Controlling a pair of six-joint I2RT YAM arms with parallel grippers.
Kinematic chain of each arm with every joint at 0, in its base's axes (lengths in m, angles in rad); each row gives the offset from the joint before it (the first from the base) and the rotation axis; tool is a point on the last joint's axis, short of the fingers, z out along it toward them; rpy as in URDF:
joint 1: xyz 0 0 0.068 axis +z
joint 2: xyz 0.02 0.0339 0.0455 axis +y
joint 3: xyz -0.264 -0.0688 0 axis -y
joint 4: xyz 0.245 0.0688 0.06 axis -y
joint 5: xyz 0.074 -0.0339 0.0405 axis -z
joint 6: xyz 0.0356 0 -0.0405 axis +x
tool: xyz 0 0 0 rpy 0 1.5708 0
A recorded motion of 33 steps. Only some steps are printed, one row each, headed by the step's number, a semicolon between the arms.
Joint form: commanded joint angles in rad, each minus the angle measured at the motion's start. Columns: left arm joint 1, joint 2, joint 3, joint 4, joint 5, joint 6; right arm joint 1, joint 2, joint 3, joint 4, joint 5, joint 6.
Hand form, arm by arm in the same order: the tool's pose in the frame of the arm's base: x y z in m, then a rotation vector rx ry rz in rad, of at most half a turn. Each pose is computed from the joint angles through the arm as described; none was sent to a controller.
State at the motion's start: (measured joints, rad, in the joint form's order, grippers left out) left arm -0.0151 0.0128 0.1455 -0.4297 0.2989 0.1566; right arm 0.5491 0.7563 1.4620 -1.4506 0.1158 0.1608
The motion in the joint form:
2: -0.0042 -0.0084 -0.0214 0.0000 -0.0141 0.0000; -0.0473 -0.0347 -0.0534 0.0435 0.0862 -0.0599
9: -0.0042 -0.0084 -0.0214 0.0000 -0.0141 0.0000; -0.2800 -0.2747 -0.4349 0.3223 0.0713 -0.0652
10: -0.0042 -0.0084 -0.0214 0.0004 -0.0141 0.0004; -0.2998 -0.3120 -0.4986 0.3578 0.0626 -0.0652
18: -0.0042 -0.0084 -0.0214 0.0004 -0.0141 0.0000; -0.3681 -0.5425 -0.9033 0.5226 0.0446 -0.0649
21: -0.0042 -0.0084 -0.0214 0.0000 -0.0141 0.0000; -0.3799 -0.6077 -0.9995 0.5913 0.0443 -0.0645
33: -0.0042 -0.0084 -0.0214 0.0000 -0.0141 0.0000; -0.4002 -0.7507 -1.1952 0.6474 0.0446 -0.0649
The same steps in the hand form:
2: 0.0949 -0.0118 0.1705 0.3575 1.8371 -0.1731; 0.0517 0.0202 0.4179 -0.3502 2.2475 0.0856
9: 0.0949 -0.0118 0.1705 0.3575 1.8371 -0.1731; 0.0551 0.0083 0.3542 -0.0777 2.1408 0.0115
10: 0.0949 -0.0118 0.1705 0.3579 1.8366 -0.1727; 0.0560 0.0077 0.3414 -0.0602 2.1335 0.0113
18: 0.0949 -0.0118 0.1705 0.3575 1.8367 -0.1730; 0.0634 0.0058 0.2487 0.0015 2.1455 -0.0114
21: 0.0949 -0.0118 0.1705 0.3575 1.8371 -0.1731; 0.0667 0.0056 0.2287 0.0183 2.1084 -0.0106
33: 0.0949 -0.0118 0.1705 0.3575 1.8371 -0.1731; 0.0708 0.0049 0.1799 0.0398 2.1048 -0.0226

